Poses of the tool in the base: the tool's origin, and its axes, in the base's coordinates. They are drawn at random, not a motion.
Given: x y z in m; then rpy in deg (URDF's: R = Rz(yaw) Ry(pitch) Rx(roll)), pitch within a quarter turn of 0, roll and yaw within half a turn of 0.
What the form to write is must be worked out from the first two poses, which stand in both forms.
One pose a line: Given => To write
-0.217, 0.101, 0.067, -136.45, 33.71, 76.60 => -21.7, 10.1, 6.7, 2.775, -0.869, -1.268
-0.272, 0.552, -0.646, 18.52, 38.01, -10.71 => -27.2, 55.2, -64.6, 0.513, 0.541, -0.444
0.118, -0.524, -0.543, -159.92, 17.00, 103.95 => 11.8, -52.4, -54.3, 2.771, -0.270, -1.812
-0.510, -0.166, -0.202, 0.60, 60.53, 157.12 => -51.0, -16.6, -20.2, -0.616, -0.924, 2.422
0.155, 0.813, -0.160, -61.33, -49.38, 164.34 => 15.5, 81.3, -16.0, 1.251, 0.114, 2.254
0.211, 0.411, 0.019, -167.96, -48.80, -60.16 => 21.1, 41.1, 1.9, 2.449, 0.579, 1.168
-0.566, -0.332, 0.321, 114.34, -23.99, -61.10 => -56.6, -33.2, 32.1, 2.141, -0.799, 0.885
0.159, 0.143, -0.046, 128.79, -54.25, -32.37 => 15.9, 14.3, -4.6, 1.946, 0.012, 1.055
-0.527, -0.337, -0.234, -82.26, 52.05, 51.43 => -52.7, -33.7, -23.4, -1.453, -0.787, 0.996
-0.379, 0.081, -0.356, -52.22, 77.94, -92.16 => -37.9, 8.1, -35.6, 1.370, 0.875, -1.583
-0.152, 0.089, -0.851, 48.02, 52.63, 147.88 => -15.2, 8.9, -85.1, -1.152, -0.055, 2.112
